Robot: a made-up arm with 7 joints.
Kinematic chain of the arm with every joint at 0, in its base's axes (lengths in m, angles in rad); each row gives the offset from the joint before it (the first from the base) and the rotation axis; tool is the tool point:
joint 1: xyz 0 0.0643 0 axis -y
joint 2: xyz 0 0.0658 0 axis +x
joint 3: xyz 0 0 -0.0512 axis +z
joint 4: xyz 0 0 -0.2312 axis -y
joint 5: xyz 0 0 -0.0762 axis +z
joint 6: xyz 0 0 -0.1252 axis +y
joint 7: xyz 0 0 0 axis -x
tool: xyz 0 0 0
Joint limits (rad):
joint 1: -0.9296..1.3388
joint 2: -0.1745..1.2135
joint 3: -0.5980..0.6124
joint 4: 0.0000..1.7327
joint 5: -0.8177..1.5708
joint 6: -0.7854..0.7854
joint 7: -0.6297..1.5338
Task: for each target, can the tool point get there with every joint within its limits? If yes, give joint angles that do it. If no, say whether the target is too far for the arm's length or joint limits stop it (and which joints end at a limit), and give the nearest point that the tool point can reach.
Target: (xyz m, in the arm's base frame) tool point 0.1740 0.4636 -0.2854
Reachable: yes | joints 0.2867 0.8262 -0.1331 0.4462 0.6087 -0.1140 -0.1099
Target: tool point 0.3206 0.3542 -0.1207
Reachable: yes | joints 0.6671 0.5260 0.2571 1.1426 -0.0997 0.0546 0.1108
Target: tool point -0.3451 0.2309 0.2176
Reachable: no: joint limits stop it (at a limit: joint 1, joint 2, joint 3, joint 4) | nearest point 0.0183 0.4042 0.1628 | short by 0.406 m
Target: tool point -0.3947 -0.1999 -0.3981
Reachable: no: too far | nearest point -0.2979 -0.0072 -0.3311 | short by 0.226 m
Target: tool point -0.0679 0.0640 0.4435
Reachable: no: joint limits stop it (at a limit: joint 1, joint 2, joint 4) | nearest point 0.0729 0.3856 0.1771 | short by 0.441 m
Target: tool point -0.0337 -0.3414 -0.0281
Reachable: no: joint limits stop it (at a limit: joint 1, joint 2, joint 3, joint 4) | nearest point -0.0834 -0.0235 -0.2673 | short by 0.401 m
